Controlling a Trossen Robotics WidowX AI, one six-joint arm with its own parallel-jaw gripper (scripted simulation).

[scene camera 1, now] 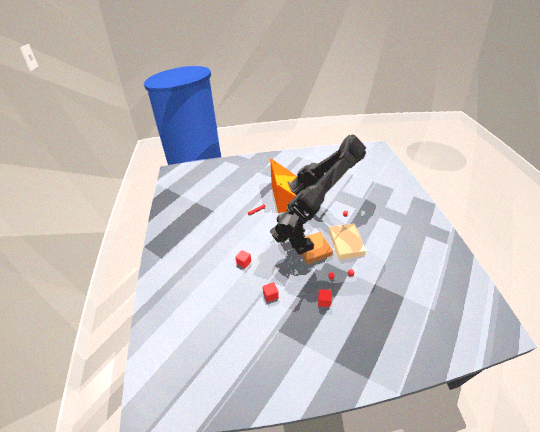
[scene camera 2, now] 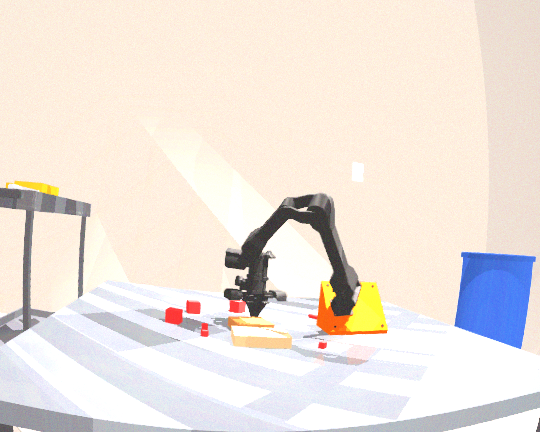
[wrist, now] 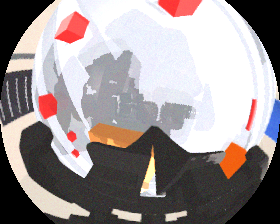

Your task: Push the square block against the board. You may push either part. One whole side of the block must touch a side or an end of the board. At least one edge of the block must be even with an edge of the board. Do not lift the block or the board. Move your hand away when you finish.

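Observation:
My gripper: visible, wrist view too. Square block, visible. Board, visible.

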